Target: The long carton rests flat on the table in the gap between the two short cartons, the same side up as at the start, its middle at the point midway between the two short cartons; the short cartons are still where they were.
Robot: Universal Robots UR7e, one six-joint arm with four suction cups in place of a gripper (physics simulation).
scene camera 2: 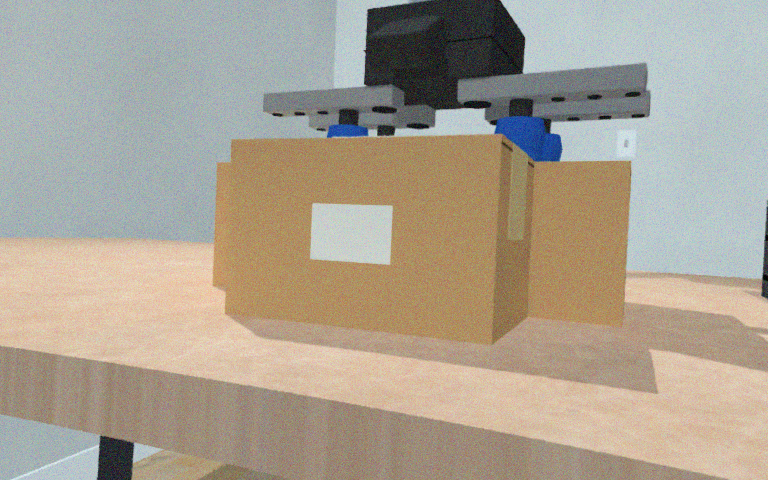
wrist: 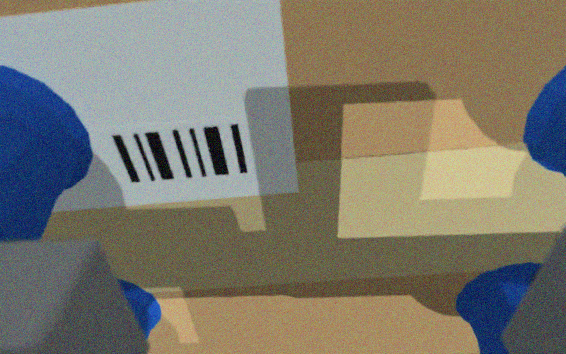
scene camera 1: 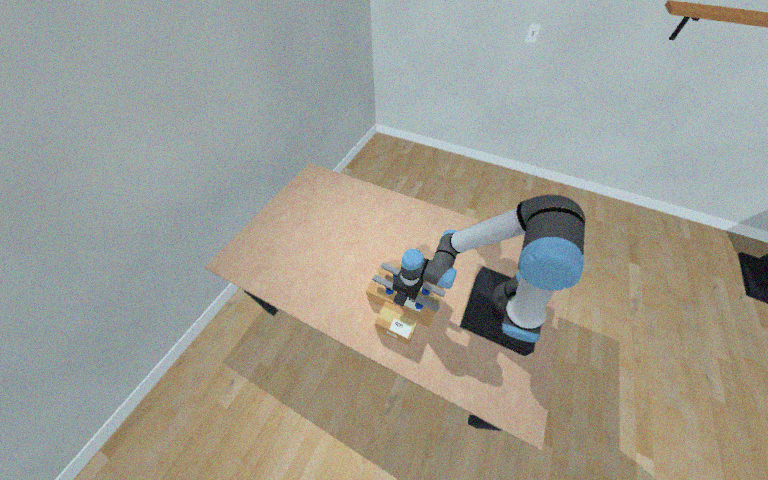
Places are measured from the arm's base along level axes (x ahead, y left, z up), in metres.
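Pixels of known places: hand, tool point: (wrist: 306, 226).
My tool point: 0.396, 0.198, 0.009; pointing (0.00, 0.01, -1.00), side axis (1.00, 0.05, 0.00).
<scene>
Behind a point stands the place of what it marks, as x, y, z.
The long carton (scene camera 1: 380, 295) @[0.487, 0.276, 0.010] (scene camera 2: 580, 243) @[0.273, 0.261, -0.041] (wrist: 360, 45) @[0.405, 0.251, 0.010] rests flat on the table, label and tape up. The near short carton (scene camera 1: 389, 314) @[0.411, 0.327, 0.010] (scene camera 2: 362, 294) @[0.359, 0.379, -0.072] stands in front of it, with white labels on its top and side. The other short carton cannot be told apart behind the long one and under the gripper, so I cannot tell how well the long carton is centred. My gripper (scene camera 1: 407, 292) @[0.396, 0.198, 0.009] (scene camera 2: 441, 133) (wrist: 305, 220) @[0.396, 0.198, 0.009] is open, suction off. Its blue cups are at the long carton's top, touching or almost touching it; a small gap cannot be ruled out.
The wooden table (scene camera 1: 305, 226) @[1.098, 0.110, -0.090] (scene camera 2: 113, 316) @[0.479, 0.433, -0.090] has its edge in front of the near short carton. The arm's black base plate (scene camera 1: 478, 305) @[0.109, 0.095, -0.001] is to the right of the cartons in scene camera 1. A wooden shelf (scene camera 1: 719, 14) is on the wall.
</scene>
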